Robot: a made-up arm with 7 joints.
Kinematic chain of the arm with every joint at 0, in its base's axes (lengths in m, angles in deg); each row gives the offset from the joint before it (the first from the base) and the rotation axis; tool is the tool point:
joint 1: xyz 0.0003 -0.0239 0.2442 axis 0 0.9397 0.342
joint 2: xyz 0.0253 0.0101 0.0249 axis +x
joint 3: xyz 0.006 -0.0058 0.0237 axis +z
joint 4: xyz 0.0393 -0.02 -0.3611 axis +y
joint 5: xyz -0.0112 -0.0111 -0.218 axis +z
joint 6: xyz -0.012 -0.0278 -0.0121 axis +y
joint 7: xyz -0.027 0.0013 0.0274 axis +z
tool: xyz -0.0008 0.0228 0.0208
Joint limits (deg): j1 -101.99..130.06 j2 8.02..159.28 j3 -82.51..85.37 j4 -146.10..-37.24 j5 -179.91..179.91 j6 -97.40..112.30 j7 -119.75..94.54
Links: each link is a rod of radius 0.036 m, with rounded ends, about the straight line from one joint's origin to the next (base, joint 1, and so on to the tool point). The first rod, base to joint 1, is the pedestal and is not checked.
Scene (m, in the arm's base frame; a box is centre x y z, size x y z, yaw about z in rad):
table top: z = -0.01
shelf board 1: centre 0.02 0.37 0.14 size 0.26 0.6 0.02 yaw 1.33
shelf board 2: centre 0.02 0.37 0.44 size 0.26 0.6 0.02 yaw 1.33
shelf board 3: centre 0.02 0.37 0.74 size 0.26 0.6 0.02 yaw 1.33
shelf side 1: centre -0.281 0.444 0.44 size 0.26 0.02 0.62 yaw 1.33
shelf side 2: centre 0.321 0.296 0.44 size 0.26 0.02 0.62 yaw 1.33
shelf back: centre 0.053 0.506 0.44 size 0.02 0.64 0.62 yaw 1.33
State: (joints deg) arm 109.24 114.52 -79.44 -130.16 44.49 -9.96 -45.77
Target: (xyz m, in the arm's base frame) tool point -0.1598 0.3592 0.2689
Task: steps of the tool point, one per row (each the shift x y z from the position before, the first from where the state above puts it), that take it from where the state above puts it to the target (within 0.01 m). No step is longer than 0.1 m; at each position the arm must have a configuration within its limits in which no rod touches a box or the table.
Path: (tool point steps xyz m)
1: -0.0194 0.0702 -0.0542
2: 0.0240 0.0734 -0.0601

